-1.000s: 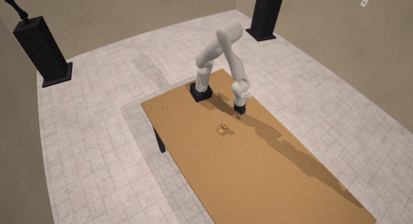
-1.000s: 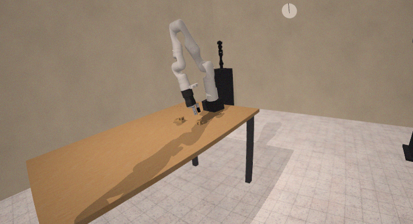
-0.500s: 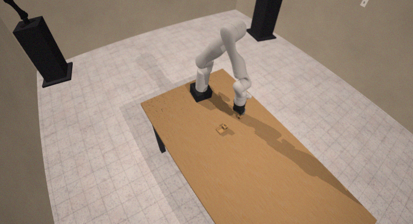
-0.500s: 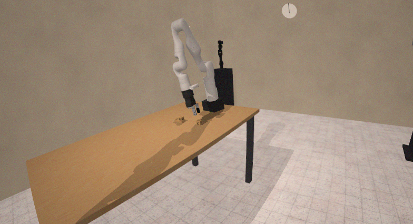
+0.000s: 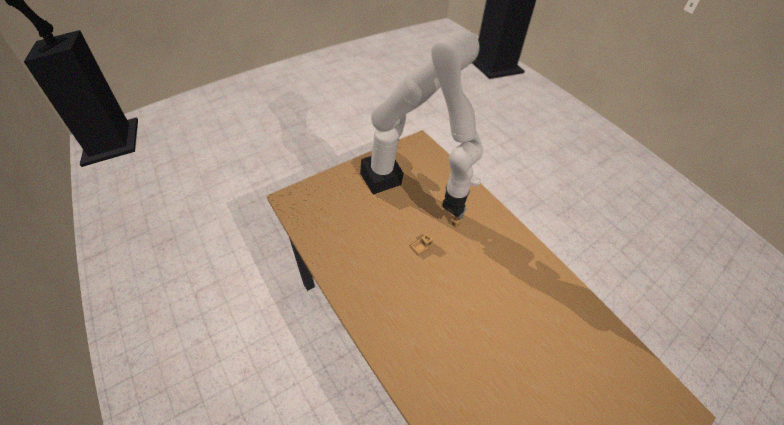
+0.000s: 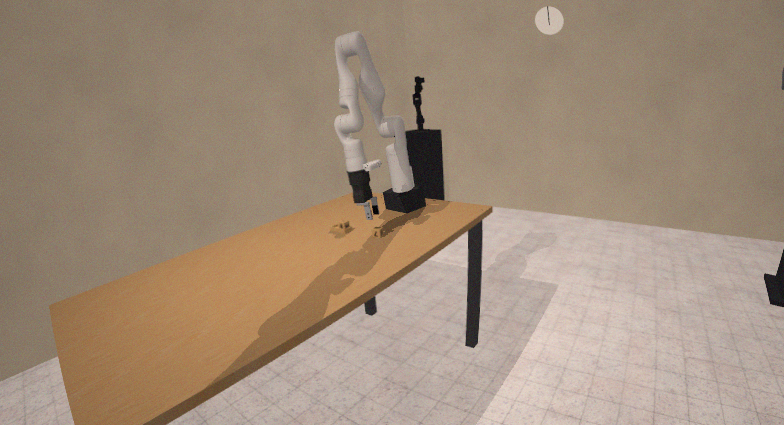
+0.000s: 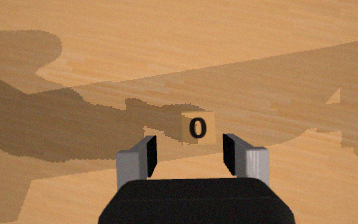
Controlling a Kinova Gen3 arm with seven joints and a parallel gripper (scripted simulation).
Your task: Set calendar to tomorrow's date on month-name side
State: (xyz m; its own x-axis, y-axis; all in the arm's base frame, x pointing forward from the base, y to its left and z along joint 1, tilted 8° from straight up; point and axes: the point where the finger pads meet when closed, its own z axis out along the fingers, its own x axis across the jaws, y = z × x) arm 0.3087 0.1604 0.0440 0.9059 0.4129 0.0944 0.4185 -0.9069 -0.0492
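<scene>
Now: hand 70 mm above the wooden date cube and 20 mm to the right of it. From my hand the other things lie so: wooden tray (150 mm to the right, 80 mm below, 40 mm ahead).
</scene>
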